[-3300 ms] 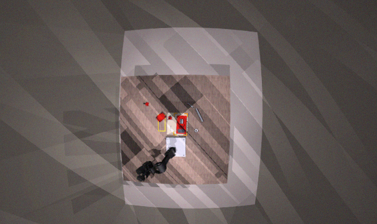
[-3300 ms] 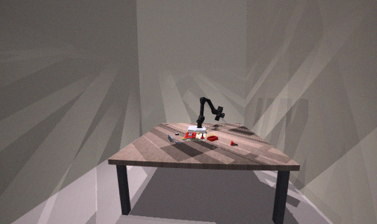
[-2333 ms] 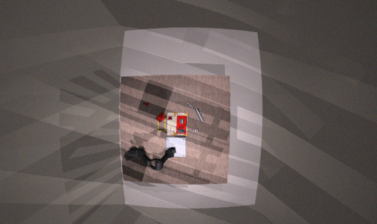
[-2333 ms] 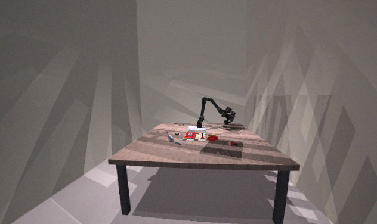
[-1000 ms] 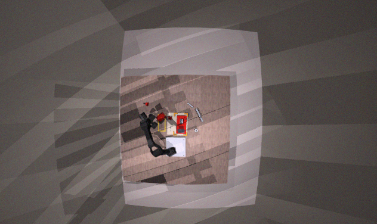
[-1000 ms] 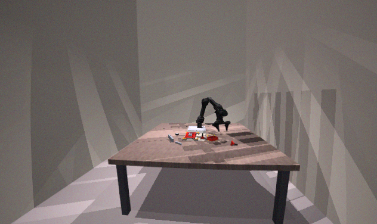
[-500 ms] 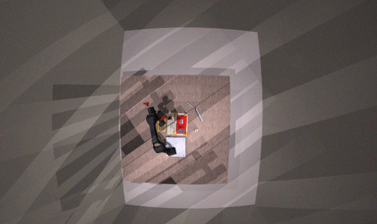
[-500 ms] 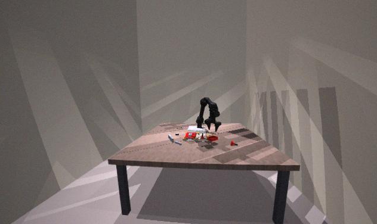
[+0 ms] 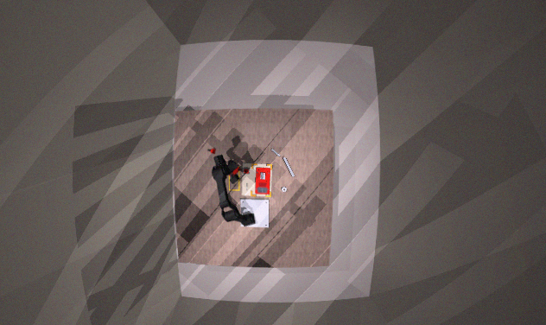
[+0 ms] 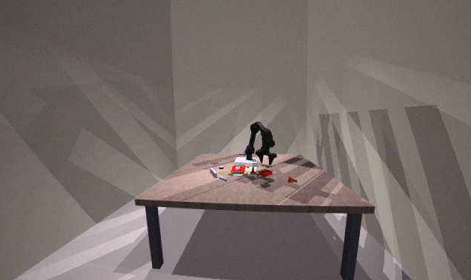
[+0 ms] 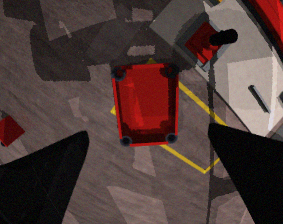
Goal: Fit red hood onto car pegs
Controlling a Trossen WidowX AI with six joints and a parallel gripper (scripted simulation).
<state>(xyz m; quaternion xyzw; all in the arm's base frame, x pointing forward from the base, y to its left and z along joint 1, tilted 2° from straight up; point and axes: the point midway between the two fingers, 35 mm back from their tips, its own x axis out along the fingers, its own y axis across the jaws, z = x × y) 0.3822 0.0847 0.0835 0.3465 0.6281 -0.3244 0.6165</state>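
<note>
Right now the hood is 70 mm below my gripper tip.
</note>
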